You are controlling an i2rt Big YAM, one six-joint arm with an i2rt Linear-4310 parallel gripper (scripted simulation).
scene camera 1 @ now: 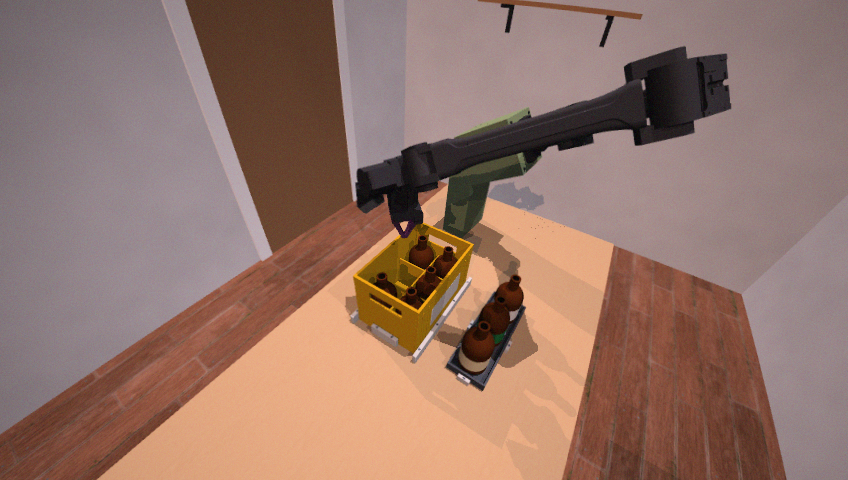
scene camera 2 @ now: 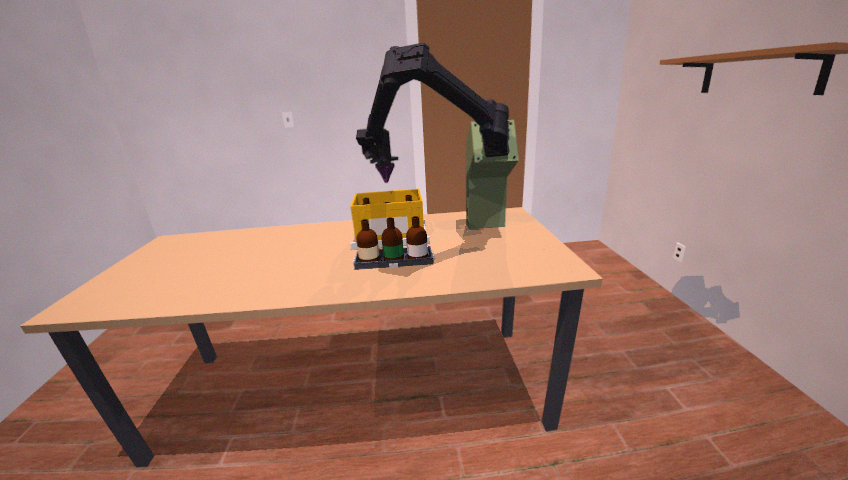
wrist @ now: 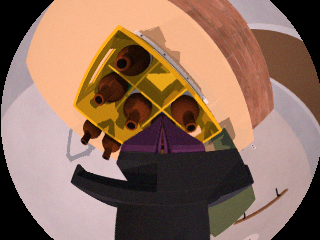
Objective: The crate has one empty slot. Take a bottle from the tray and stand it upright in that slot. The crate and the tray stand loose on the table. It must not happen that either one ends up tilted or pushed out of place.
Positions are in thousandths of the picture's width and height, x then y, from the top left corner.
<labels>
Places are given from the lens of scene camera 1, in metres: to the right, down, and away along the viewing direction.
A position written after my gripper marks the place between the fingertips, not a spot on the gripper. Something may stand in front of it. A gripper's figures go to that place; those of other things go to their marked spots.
my gripper (scene camera 1: 477, 495): -0.05, -0.01, 0.74
yellow crate (scene camera 1: 485, 686): -0.03, 0.21, 0.68
dark tray (scene camera 1: 567, 793): 0.13, 0.33, 0.69
</labels>
